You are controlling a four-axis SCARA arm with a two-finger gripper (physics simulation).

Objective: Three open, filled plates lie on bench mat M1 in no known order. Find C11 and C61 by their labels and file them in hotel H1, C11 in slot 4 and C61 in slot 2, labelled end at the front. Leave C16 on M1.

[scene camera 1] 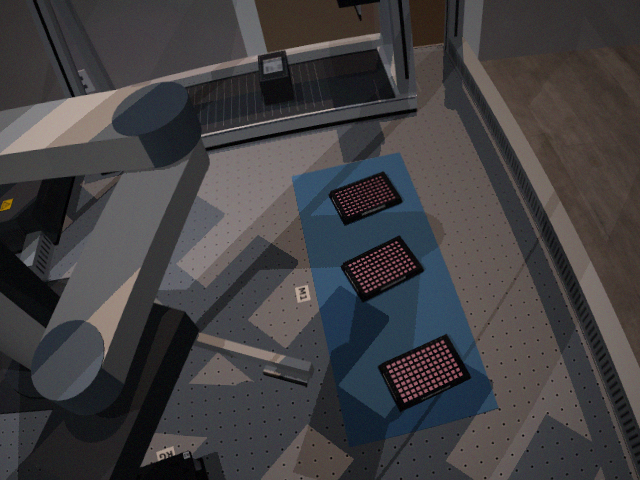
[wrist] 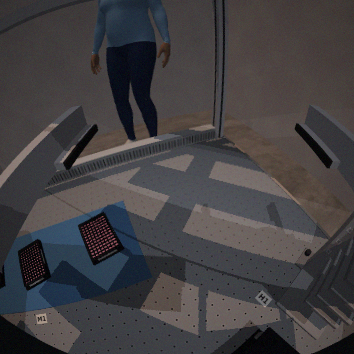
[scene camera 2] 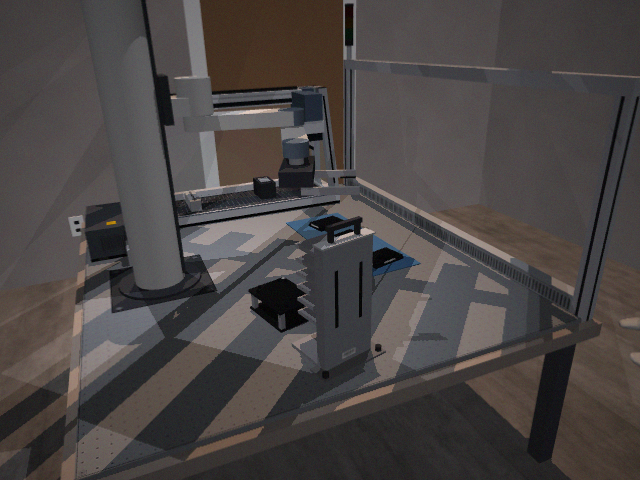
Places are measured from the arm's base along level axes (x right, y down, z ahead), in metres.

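Pixels of known places: gripper, between the fingertips: (scene camera 1: 282, 455) (wrist: 198, 108) (scene camera 2: 357, 181); arm's base, origin of its link: (scene camera 2: 161, 284).
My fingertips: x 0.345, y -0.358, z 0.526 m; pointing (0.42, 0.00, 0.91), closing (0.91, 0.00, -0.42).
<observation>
Ahead of a thing's pixels: the offset from my fingertips to its top centre. "pt": to the spot under its first point. Level surfaces: height alone.
Three black plates with pink wells lie apart on blue mat M1 {dy +0.346 m} (scene camera 1: 316, 193) (scene camera 2: 295, 224) (wrist: 136, 267): a far plate {dz +0.150, dx -0.552, dy +0.328 m} (scene camera 1: 366, 197) (scene camera 2: 325, 223), a middle plate {dz +0.151, dx -0.379, dy +0.328 m} (scene camera 1: 382, 267) (wrist: 34, 264) and a near plate {dz +0.180, dx -0.169, dy +0.328 m} (scene camera 1: 424, 372) (scene camera 2: 387, 256) (wrist: 100, 238). Their labels are too small to read. Hotel H1 (scene camera 2: 345, 310) (wrist: 342, 242) stands upright on the bench; its shelves stick out at the left in scene camera 2. My gripper (scene camera 2: 356, 181) (wrist: 198, 108) is open and empty, raised above the bench. In scene camera 1 one finger shows left of the mat.
A low black stand (scene camera 1: 175, 469) (scene camera 2: 279, 294) is beside the hotel. A dark box {pt dz +0.007, dx -0.869, dy +0.227 m} (scene camera 1: 275, 77) (scene camera 2: 264, 187) sits on the slatted deck at the back. The arm's column (scene camera 2: 139, 155) rises at the left. A bench-edge rail {pt dz +0.477, dx -0.386, dy +0.318 m} (scene camera 1: 547, 227) runs beyond the mat. A person (wrist: 131, 60) stands outside it.
</observation>
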